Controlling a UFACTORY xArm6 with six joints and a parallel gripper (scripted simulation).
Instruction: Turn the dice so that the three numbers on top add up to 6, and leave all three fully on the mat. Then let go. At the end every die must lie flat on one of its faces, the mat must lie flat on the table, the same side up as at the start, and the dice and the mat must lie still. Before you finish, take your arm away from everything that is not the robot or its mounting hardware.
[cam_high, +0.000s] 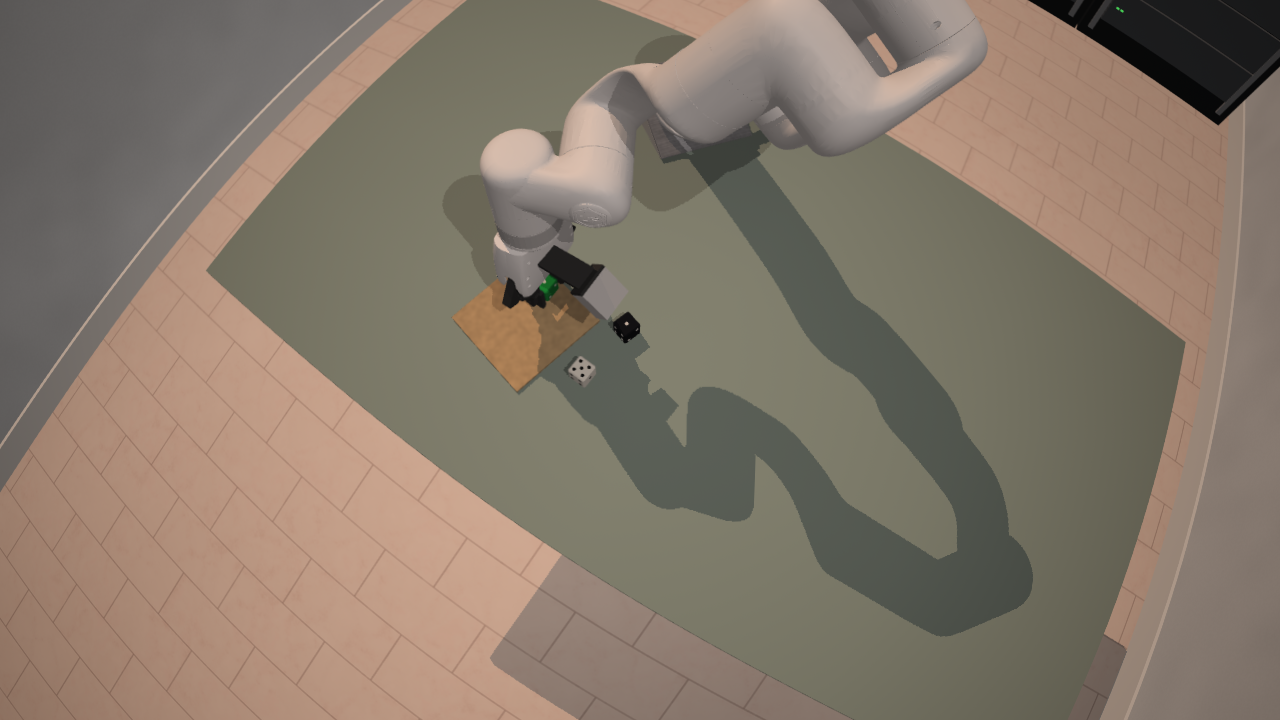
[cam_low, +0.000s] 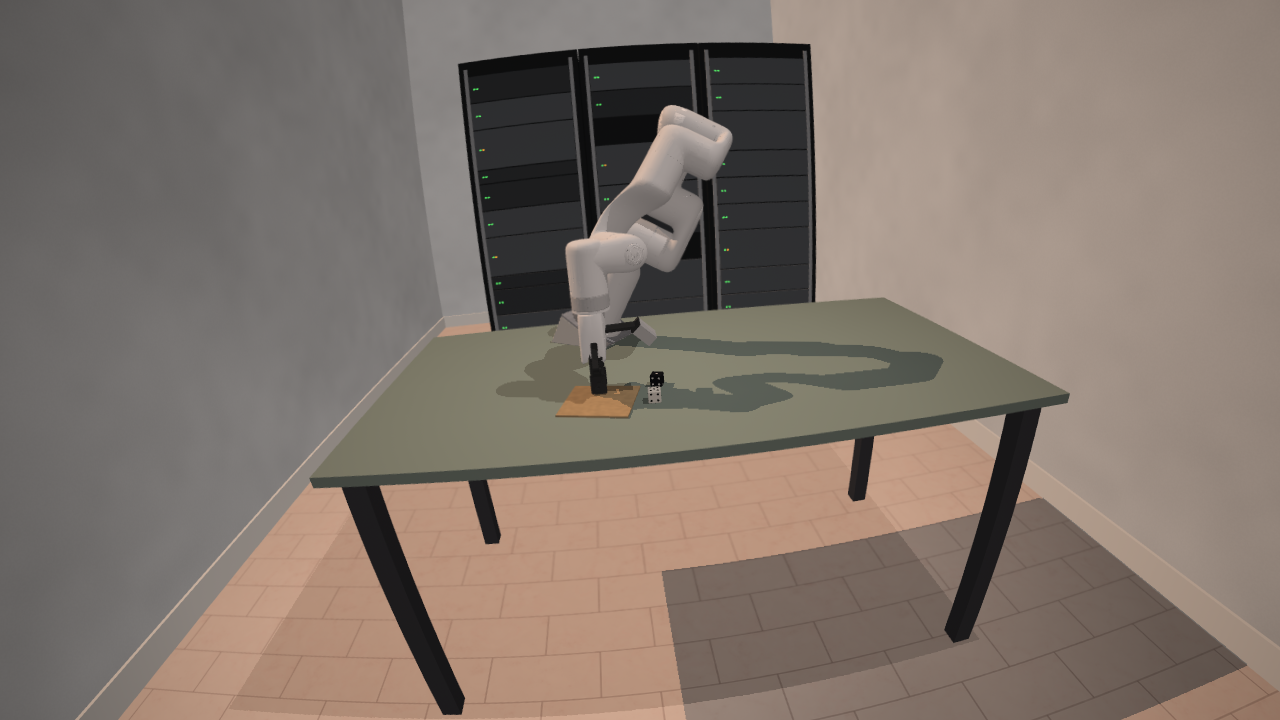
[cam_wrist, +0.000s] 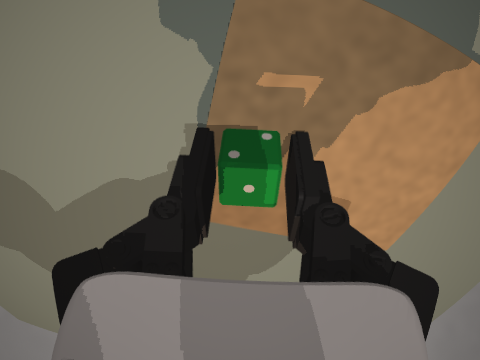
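My hand is 1 cm above the green die. The rest, counted from my hand: white die: 12 cm to the left, 5 cm ahead, 1 cm below; black die: 12 cm to the left, 3 cm behind, 1 cm below; brown mat: 5 cm ahead, 2 cm below, 1 cm to the left.
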